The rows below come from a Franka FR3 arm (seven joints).
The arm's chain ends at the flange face. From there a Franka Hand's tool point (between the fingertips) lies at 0.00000 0.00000 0.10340 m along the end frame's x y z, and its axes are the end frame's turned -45 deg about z.
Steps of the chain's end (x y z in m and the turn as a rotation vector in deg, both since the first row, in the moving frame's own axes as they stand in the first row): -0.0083, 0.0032, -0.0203, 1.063, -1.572, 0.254; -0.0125, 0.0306, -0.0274, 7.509, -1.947, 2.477; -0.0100, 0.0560, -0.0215, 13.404, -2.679, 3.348; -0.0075, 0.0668, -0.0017, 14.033, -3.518, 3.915
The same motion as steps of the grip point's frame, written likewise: -0.0088, -0.0070, -0.0204, 1.863, -0.360, 0.254; -0.0231, 0.0009, -0.0283, 6.686, 3.933, 2.477; -0.0325, 0.0126, -0.0244, 11.372, 7.584, 3.348; -0.0385, 0.0202, -0.0050, 12.410, 7.435, 3.915
